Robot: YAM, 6 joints.
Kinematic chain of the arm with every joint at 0, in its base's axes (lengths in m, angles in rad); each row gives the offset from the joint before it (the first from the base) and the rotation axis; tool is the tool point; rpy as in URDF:
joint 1: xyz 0 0 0.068 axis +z
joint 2: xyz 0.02 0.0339 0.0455 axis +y
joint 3: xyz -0.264 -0.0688 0 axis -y
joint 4: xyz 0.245 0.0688 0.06 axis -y
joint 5: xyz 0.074 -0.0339 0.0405 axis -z
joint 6: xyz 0.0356 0 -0.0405 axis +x
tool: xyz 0 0 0 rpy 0 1.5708 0
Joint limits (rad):
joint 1: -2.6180..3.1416
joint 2: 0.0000..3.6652
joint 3: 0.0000..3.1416
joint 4: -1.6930..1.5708
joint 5: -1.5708..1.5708
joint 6: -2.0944..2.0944
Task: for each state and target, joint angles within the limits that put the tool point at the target. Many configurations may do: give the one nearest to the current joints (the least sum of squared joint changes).
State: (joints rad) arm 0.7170 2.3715 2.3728 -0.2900 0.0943 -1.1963
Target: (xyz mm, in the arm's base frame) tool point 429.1 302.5 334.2
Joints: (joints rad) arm 0.6212 2.2236 2.2132 -0.4285 0.1058 -1.1963
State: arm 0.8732 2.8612 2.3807 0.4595 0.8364 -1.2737
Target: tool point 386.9 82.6 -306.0
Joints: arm 0.2782 3.5090 2.0412 0.3594 0.8543 -1.2737
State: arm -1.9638 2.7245 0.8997 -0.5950 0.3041 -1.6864
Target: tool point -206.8 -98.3 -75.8
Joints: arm -2.6180 2.5779 0.9617 -0.6102 0.5389 -1.6864
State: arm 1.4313 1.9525 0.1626 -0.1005 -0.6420 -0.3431
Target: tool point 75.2 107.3 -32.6
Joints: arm 0.8397 2.2484 0.3510 0.0034 -0.4557 -0.3431
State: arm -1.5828 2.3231 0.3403 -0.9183 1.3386 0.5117
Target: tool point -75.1 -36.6 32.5
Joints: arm -2.2562 2.3748 0.3413 -0.8810 1.3833 0.5117
